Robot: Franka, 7 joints.
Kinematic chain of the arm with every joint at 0, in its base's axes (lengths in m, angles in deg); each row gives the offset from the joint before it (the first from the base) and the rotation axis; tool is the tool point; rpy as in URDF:
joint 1: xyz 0 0 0.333 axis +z
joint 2: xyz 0 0 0 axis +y
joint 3: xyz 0 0 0.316 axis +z
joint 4: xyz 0.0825 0 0 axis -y
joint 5: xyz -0.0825 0 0.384 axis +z
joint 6: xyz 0 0 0 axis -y
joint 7: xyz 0.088 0 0 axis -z
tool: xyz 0 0 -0.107 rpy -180 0 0
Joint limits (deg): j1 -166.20..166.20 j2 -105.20..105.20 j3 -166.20..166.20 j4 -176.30..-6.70 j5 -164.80..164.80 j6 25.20..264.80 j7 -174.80..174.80
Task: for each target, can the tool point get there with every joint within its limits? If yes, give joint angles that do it. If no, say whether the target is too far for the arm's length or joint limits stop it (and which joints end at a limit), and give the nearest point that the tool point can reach.
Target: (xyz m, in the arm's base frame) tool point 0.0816 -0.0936 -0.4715
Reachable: no: joint limits stop it (at a limit: joint 2) | nearest point 0.1022 -0.1172 -0.3452 | short by 0.130 m
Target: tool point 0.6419 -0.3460 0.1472
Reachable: yes | joints -15.05 54.56 -19.71 -83.70 -63.99 155.55 3.50
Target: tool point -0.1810 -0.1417 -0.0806
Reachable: yes | joints -56.42 84.41 -28.01 -150.96 4.97 183.64 48.29
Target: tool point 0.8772 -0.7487 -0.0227
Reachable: no: too far | nearest point 0.6235 -0.5322 0.0802 | short by 0.349 m
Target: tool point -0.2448 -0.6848 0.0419
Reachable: yes | joints 55.20 -89.13 -127.83 -44.05 89.40 202.21 46.49
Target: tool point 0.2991 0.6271 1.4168
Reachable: no: too far | nearest point 0.1993 0.4179 1.0552 | short by 0.429 m
